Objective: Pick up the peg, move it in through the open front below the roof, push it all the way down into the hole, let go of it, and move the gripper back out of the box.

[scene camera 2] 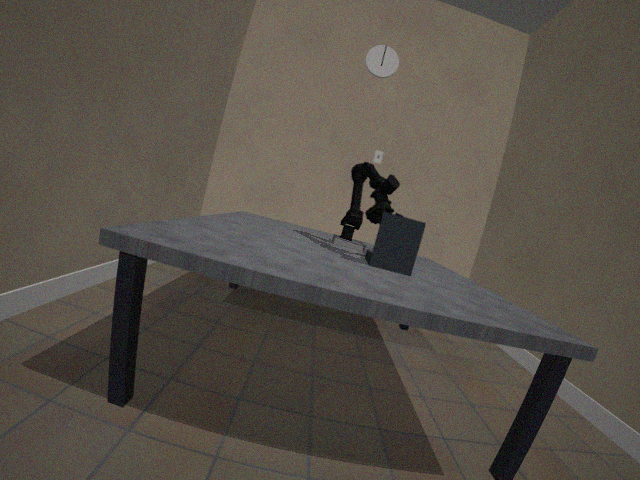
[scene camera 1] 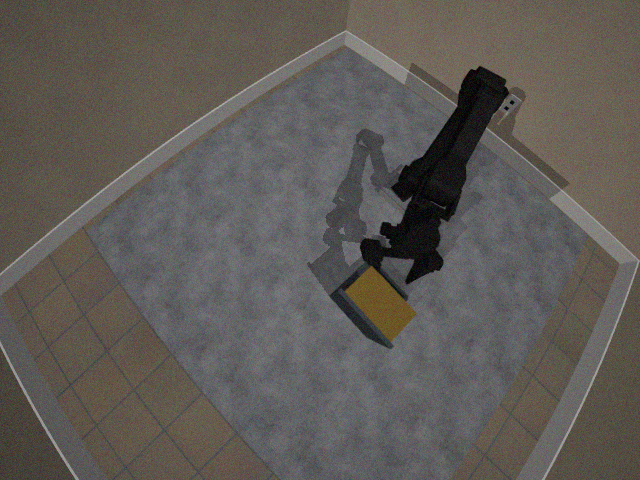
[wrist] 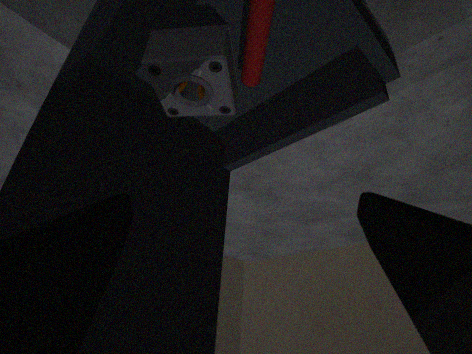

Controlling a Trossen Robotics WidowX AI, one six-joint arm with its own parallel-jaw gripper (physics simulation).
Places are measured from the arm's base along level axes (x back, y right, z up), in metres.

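Pixels of known places: gripper, between the fingertips: (scene camera 1: 389, 281) (wrist: 246, 204); arm's base, origin of its link: (scene camera 2: 345, 238) (scene camera 1: 403, 190).
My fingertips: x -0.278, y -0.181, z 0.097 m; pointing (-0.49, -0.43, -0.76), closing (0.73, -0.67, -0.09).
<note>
Ahead of a thing's pixels: the offset from my fingertips to its top centre. "pt": to the spot under its first point. Level surfaces: height alone.
The red peg {dx -0.003, dy -0.005, dz -0.108 m} (wrist: 257, 42) shows at the top of the wrist view, its far end cut off by the frame edge. It is right of the grey block {dx -0.054, dy -0.002, dz -0.089 m} (wrist: 187, 42), apart from its hole {pt dx -0.061, dy -0.007, dz -0.102 m} (wrist: 192, 90), which has orange inside and no peg in it. The box has a yellow roof {dx -0.037, dy -0.011, dz +0.072 m} (scene camera 1: 379, 304) and dark walls (scene camera 1: 361, 317) (scene camera 2: 398, 242) (wrist: 305, 107). The roof hides the peg and hole in scene camera 1; a wall hides them in scene camera 2. My gripper (scene camera 1: 391, 271) (wrist: 246, 204) is open and empty, near the box's edge on the arm's side.
The box stands on the grey table {dz -0.130 m} (scene camera 1: 232, 289) (scene camera 2: 248, 258). The arm (scene camera 1: 447, 165) (scene camera 2: 356, 191) reaches toward it from the table's far side. A dark low wall (wrist: 305, 107) borders the box floor close to the peg, and a large dark surface (wrist: 165, 200) fills the left of the wrist view.
</note>
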